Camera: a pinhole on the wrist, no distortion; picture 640 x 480 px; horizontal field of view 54.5 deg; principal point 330.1 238.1 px. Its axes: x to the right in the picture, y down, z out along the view. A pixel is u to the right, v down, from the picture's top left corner.
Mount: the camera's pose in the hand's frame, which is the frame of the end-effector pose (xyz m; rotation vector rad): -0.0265 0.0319 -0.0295 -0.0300 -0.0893 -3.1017
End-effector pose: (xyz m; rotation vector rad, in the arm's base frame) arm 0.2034 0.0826 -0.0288 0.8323 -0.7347 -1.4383
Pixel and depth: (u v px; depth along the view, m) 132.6 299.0 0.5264
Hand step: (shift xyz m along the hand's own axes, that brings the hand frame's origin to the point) 0.1523 0.0172 0.4955
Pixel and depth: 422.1 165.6 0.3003
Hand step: -0.0668 0.0826 0.2692
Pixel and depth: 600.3 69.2 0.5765
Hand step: -0.2726 0.2121 0.5421
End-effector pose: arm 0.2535 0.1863 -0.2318 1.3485 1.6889 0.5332
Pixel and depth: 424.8 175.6 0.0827
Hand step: -0.0379 0.0445 0.0528
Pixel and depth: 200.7 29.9 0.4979
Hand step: 0.0797 0.2311 0.4558
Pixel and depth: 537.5 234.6 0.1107
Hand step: -0.0614 0.0375 0.0817
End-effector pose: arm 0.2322 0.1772 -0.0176 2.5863 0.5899 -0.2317
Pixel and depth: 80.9 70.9 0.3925
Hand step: 0.1338 0.1660 0.3530
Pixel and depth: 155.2 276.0 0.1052
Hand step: 0.0053 0.0327 0.0753
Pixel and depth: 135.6 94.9 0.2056
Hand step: 0.0397 0.0935 0.1717
